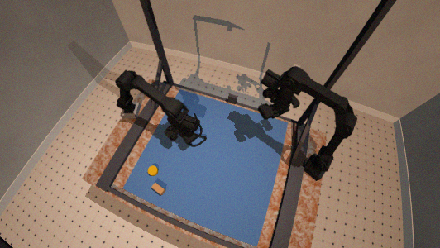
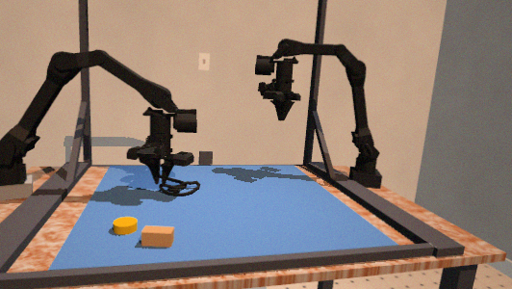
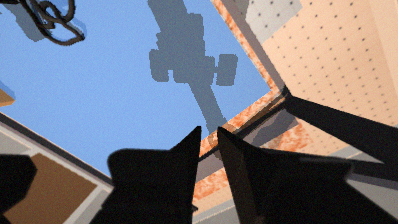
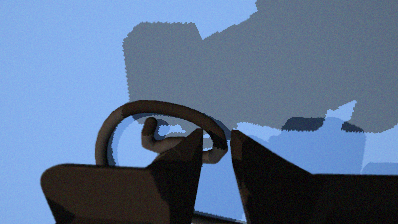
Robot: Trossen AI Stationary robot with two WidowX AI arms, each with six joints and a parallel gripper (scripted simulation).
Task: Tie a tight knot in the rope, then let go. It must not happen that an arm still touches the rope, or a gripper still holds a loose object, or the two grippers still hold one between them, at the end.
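Now: the blue mat 17 cm to the left of my right hand, 6 cm below it and 5 cm ahead of it. Round my right hand: yellow disc (24 cm ahead, 8 cm to the right, 5 cm below); then orange block (31 cm ahead, 4 cm below, 1 cm to the right).
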